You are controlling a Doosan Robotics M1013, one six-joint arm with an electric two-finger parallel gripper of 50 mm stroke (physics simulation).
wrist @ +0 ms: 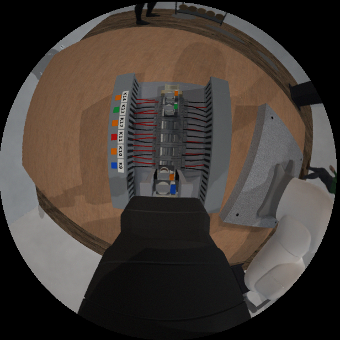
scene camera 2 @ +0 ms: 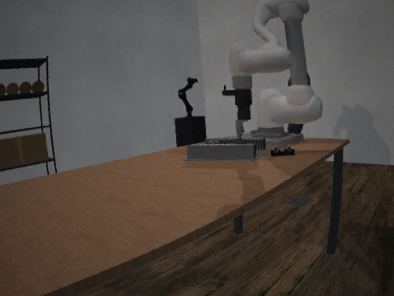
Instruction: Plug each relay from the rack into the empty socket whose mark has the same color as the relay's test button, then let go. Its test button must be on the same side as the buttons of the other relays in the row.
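Frame: origin at the arm's base, x back, y right, z up, level; centimetres.
Where they show: gripper, fingertip midpoint: (scene camera 2: 239,134); arm's base, origin of the base link: (scene camera 2: 271,136).
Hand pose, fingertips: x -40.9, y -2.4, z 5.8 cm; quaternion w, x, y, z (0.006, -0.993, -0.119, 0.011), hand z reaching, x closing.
Observation:
Each offset is from my fingertips to the centre of the thing.
My gripper (scene camera 2: 240,137) (wrist: 165,175) is shut at the K9 end of the socket row. In the wrist view a relay with a blue button (wrist: 163,188) and, against it, one with an orange button (wrist: 164,171) sit between the fingers, above the row. Their buttons are on the right side. Relays with a green button (wrist: 169,107) and an orange button (wrist: 170,96) stand at K13 and K14, buttons also right. Empty sockets (wrist: 168,137) show between; K9's is partly hidden. Colour marks (wrist: 114,137) run down the left duct. The black relay rack @(dx +4.4, dy -19.1, dz -8.3 cm) (scene camera 2: 282,152) holds small parts, too small to identify.
Grey slotted ducts @(dx -11.0, dy +3.5, dz -6.2 cm) (scene camera 2: 220,152) (wrist: 220,145) flank the row, with red and black wires reaching its sockets. The speckled grey robot base plate (wrist: 250,175) lies to the right in the wrist view. The table's edge (scene camera 2: 312,168) runs beyond the rack in the scene view.

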